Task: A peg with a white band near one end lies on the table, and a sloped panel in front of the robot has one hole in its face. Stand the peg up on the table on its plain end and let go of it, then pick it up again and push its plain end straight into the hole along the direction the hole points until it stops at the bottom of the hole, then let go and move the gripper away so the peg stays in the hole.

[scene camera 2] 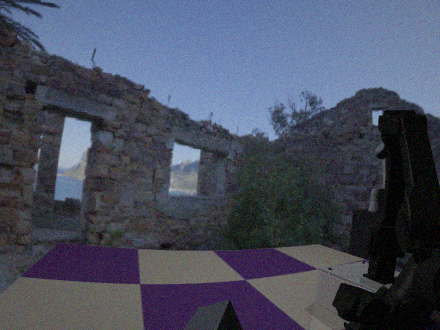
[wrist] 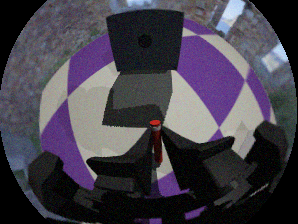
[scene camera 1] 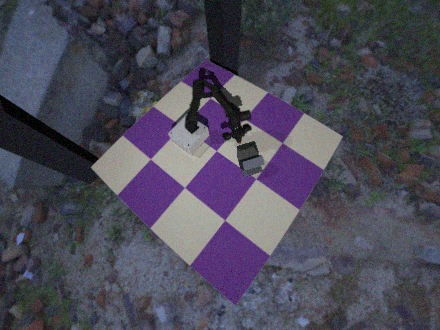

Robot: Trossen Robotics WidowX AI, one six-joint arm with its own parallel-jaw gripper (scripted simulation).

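Note:
A red peg is held in my gripper. A sloped grey panel is also visible.

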